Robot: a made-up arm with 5 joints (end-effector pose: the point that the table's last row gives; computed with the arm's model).
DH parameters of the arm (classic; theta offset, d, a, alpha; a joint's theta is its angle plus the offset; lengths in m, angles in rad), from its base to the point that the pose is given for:
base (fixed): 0 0.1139 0 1.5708
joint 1: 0 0.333 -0.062 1.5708
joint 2: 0 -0.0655 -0.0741 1.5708
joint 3: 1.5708 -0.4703 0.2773 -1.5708
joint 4: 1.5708 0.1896 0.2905 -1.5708
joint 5: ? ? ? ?
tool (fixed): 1.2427 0.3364 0 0
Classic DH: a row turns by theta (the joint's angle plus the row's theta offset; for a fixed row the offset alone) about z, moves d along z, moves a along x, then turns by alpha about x.
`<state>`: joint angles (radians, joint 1 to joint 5).
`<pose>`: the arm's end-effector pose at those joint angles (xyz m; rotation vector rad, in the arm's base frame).
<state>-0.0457 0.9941 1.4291 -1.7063 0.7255</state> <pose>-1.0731 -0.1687 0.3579 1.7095 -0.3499 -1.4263</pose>
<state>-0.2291 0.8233 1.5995 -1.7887 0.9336</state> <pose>-0.9774 -0.3268 0.6512 1.5305 -0.1893 -1.4893</pose>
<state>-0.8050 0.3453 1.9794 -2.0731 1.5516</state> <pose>-0.2081 -0.7035 1.1158 0.9159 0.2853 -1.4654</pose>
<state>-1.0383 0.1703 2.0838 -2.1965 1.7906</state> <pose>0.1441 -0.7873 1.0657 0.7139 0.4921 -1.3417</pose>
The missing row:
joint 5: 0.3281 0 -0.0298 0
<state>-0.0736 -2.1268 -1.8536 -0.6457 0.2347</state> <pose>0.6050 0.2569 -0.0158 -2.3418 0.9053 -1.8633</pose>
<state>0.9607 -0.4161 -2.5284 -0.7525 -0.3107</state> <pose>0.1720 -1.0658 0.5829 -0.5888 2.3821 -1.4996</pose>
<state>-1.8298 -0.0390 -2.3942 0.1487 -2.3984</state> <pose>-0.1009 -1.0552 0.1990 0.6261 -0.3982 -2.3780</pose>
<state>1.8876 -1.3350 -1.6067 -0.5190 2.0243</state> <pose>-0.1278 -0.4740 0.9535 1.2410 0.4663 -0.7160</pose>
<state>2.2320 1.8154 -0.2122 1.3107 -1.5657</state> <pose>0.0436 -0.0389 -0.1216 -1.2813 -0.4158 2.6675</pose>
